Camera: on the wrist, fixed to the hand. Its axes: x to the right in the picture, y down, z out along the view.
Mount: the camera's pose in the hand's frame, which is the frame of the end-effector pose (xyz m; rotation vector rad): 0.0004 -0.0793 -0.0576 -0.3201 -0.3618 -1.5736
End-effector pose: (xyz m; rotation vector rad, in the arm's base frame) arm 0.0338 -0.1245 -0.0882 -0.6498 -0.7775 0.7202
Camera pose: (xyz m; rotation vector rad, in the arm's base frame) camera 0.1059 -0.1851 -0.0610 -0.0297 -1.4330 -0.7686
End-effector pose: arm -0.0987 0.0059 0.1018 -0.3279 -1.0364 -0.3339
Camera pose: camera -0.0869 -0.0897 0.0835 0.2390 -1.4321 -1.9148
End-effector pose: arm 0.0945 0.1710 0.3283 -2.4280 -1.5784 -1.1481
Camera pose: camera -0.0011 0.1872 0.3425 0.5858 2.0852 0.5123
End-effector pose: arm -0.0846 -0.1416 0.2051 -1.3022 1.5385 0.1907
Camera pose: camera -0.0564 -0.2122 0.2670 -2.1965 -0.1015 -0.3407
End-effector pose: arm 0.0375 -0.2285 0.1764 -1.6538 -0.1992 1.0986
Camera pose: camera 0.1106 -0.2357 0.2413 -0.9758 -1.6326 0.0813
